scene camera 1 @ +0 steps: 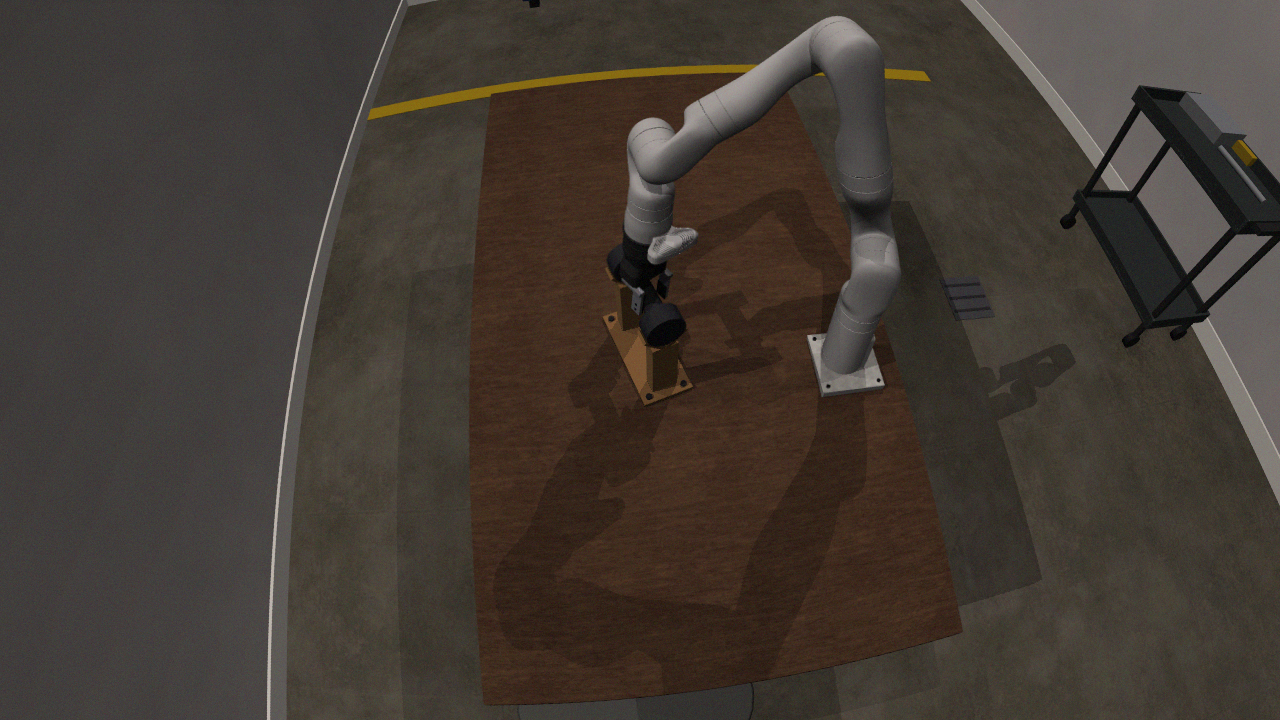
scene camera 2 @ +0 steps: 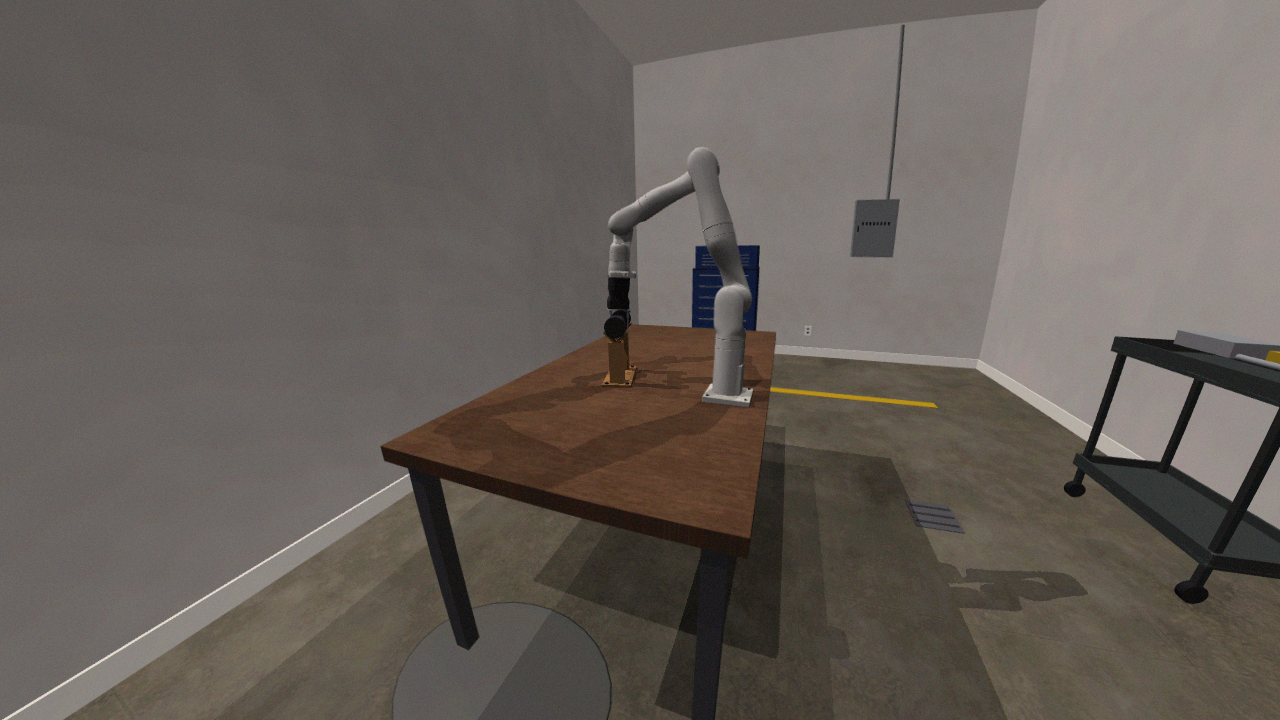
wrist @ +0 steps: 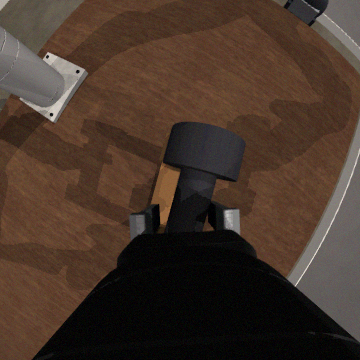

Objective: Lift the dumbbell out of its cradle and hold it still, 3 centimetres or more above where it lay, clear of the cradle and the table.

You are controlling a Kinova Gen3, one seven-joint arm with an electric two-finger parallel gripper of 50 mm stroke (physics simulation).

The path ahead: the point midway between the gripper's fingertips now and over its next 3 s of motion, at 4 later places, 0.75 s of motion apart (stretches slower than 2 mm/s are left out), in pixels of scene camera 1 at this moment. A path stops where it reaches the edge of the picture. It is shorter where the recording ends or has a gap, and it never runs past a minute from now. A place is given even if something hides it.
My gripper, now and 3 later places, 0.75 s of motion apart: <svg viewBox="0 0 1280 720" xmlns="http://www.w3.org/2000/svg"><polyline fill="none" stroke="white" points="649,302 651,297 651,283 651,282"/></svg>
